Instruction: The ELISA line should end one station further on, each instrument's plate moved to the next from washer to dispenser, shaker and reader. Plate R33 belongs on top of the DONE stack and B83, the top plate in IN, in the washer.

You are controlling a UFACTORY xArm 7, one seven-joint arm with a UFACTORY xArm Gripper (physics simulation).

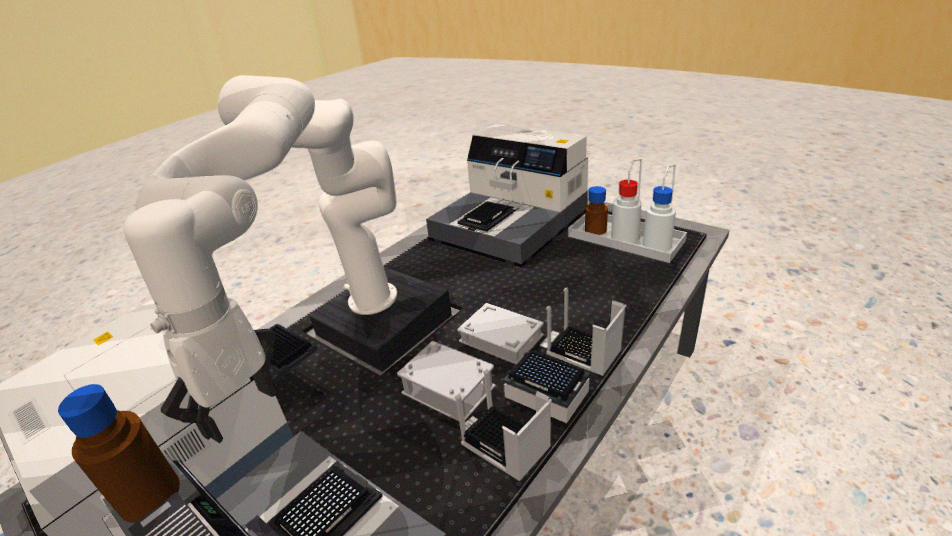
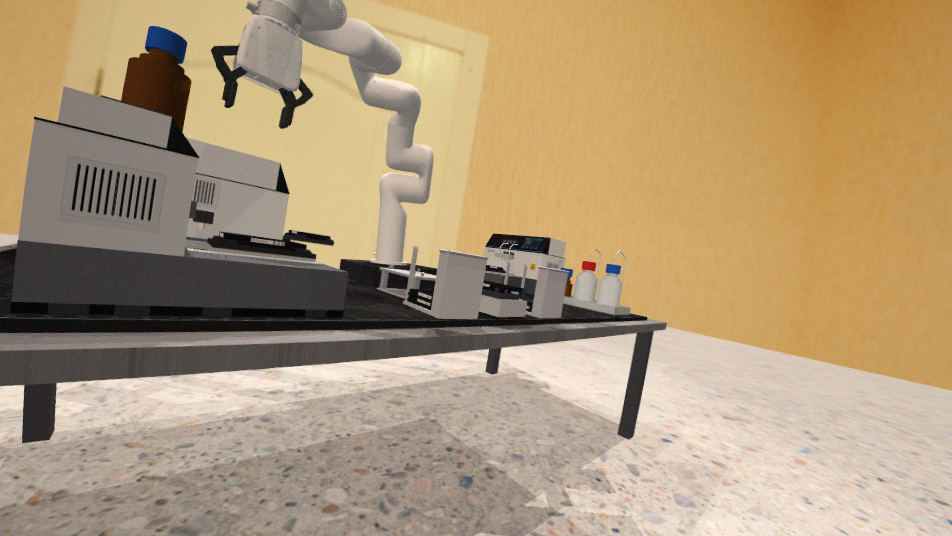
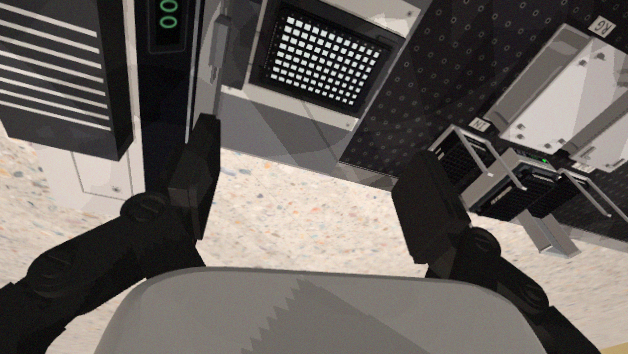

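Where they show: gripper, fingertip midpoint: (image 1: 242,414) (image 2: 257,117) (image 3: 317,158); arm's base, link origin: (image 1: 373,299) (image 2: 388,263).
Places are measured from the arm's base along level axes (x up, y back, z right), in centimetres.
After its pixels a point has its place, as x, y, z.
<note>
My gripper (image 1: 241,409) {24.8, -31.7, 52.9} (image 2: 257,113) {24.8, -31.7, 52.9} (image 3: 317,158) {24.8, -31.7, 52.9} is open and empty, high above the near end of the table. A dark plate with white wells (image 1: 323,499) {3.7, -35.4, 49.0} (image 3: 325,60) {3.8, -35.1, 49.9} lies on the near instrument's carrier. A black plate (image 1: 489,214) {4.3, -6.4, -46.3} lies on the far instrument. Another black plate (image 1: 286,346) {6.0, -2.0, 28.1} sits by the left rear instrument. The IN rack (image 1: 529,442) {1.6, -56.7, 21.6} (image 2: 459,282) {1.2, -56.7, 21.2} holds dark plates (image 1: 491,432) {-2.8, -47.6, 19.8} (image 3: 457,162) {-2.7, -48.1, 19.0}. A blue-lit plate (image 1: 546,372) {0.9, -51.1, 4.2} sits on a low grey block (image 1: 566,402) {-0.4, -57.5, 8.5} between the racks. The other rack (image 1: 607,339) {3.5, -59.0, -7.8} (image 2: 548,292) {0.8, -59.1, -8.4} holds a dark plate (image 1: 574,344) {-3.7, -50.3, -11.1}. Plate names are unreadable.
Two white platforms (image 1: 499,327) {-2.1, -33.2, -7.1} (image 1: 446,374) {0.1, -33.1, 13.4} stand between the arm base (image 1: 379,322) {-0.2, -8.0, 6.4} and the racks. A brown bottle (image 1: 126,466) {26.7, -28.2, 67.2} (image 2: 156,83) {25.7, -28.2, 67.1} stands on the near instrument (image 2: 106,199) {6.1, -52.3, 69.5}, beside the gripper. A tray of bottles (image 1: 626,243) {-3.1, -45.7, -59.0} (image 2: 612,308) {-3.6, -58.3, -58.0} stands at the far end.
</note>
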